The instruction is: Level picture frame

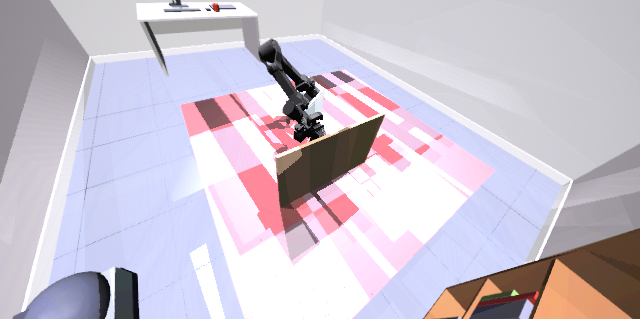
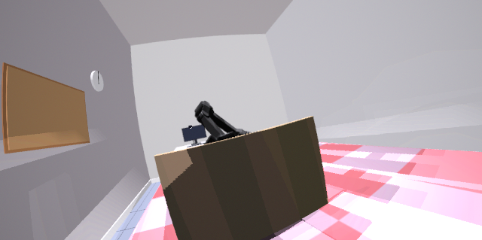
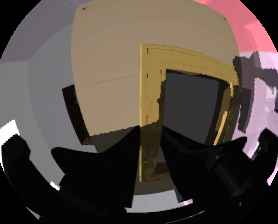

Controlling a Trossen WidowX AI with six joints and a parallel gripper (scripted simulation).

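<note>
The picture frame is 50 mm below my gripper tip and 10 mm to the left of it. Round my gripper tip: wall panel 70 mm below, 20 mm to the left, 20 mm ahead.
</note>
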